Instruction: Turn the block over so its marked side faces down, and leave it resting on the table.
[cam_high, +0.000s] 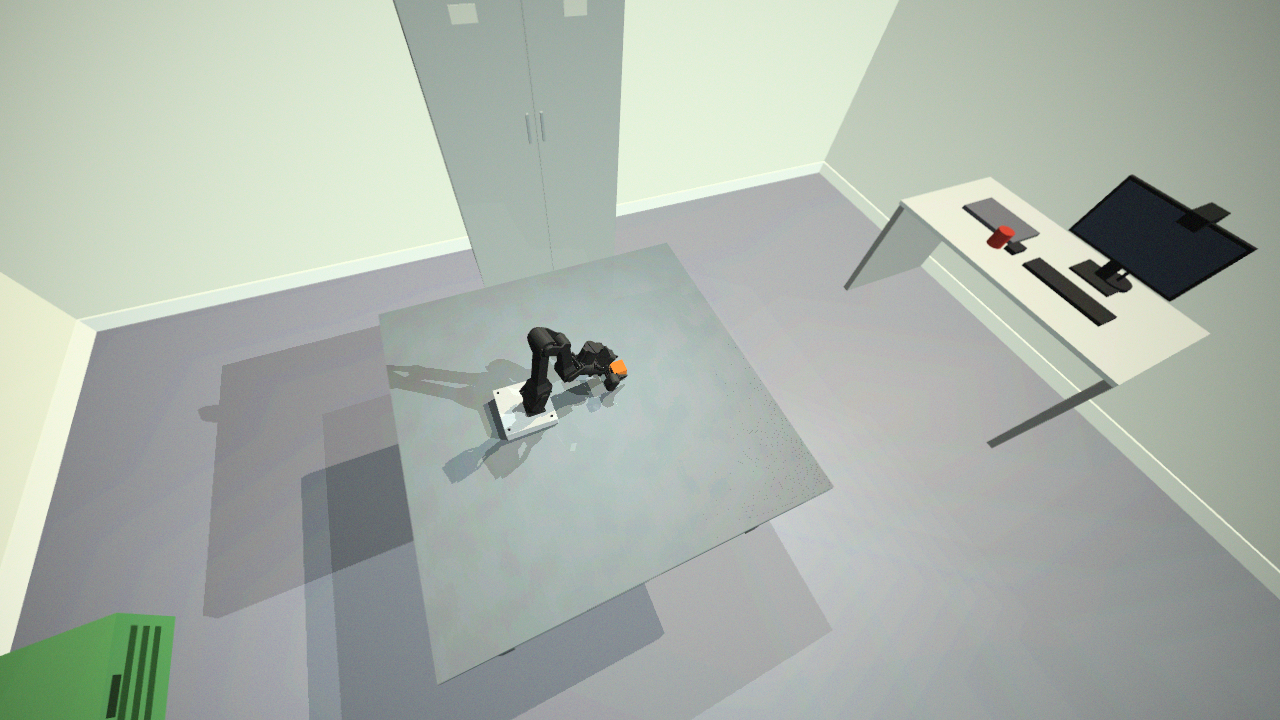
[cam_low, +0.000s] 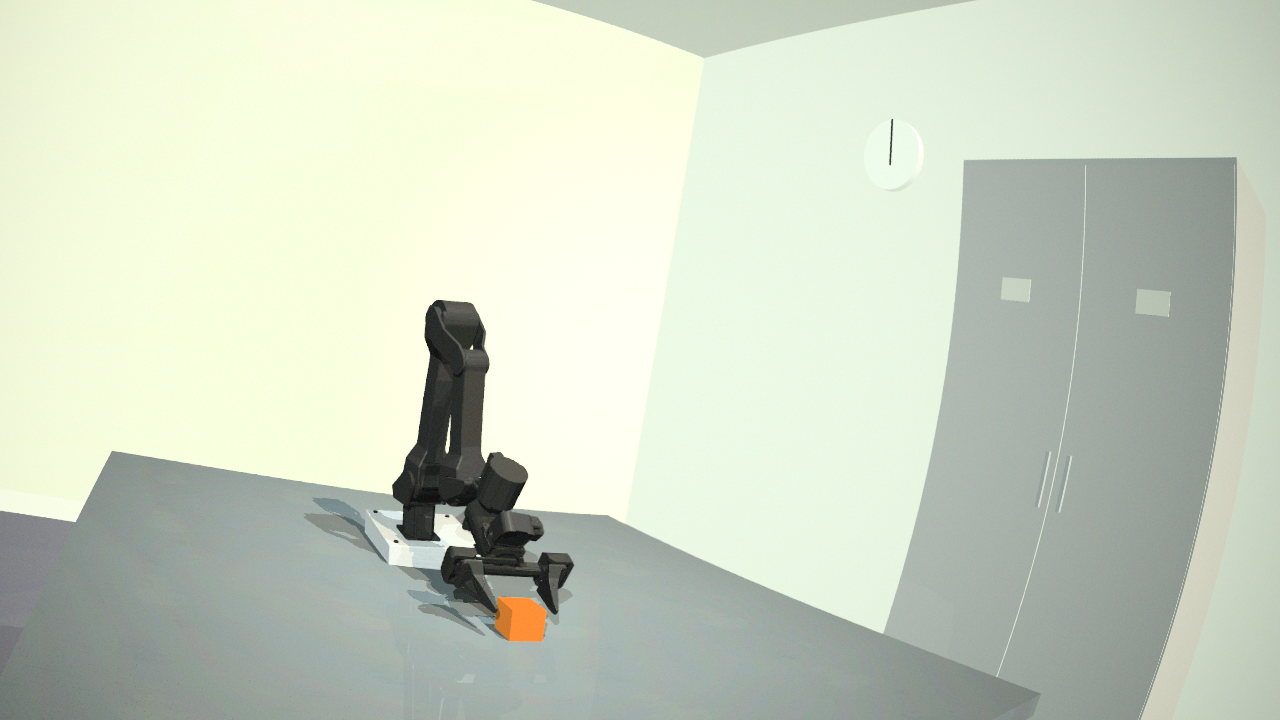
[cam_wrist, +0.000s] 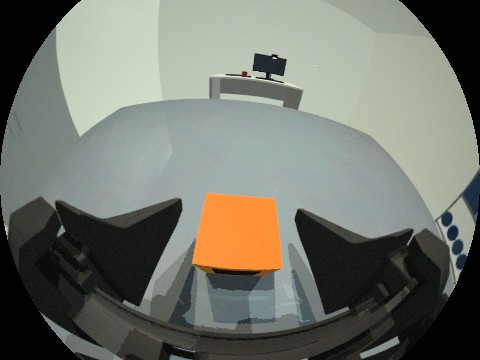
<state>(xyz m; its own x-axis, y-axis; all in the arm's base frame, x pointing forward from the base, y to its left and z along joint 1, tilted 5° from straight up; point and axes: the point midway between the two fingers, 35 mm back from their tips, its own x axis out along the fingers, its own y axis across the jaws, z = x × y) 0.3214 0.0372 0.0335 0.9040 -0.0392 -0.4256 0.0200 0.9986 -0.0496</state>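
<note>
Right now the orange block is 3 cm behind my gripper tip and 2 cm below it.
</note>
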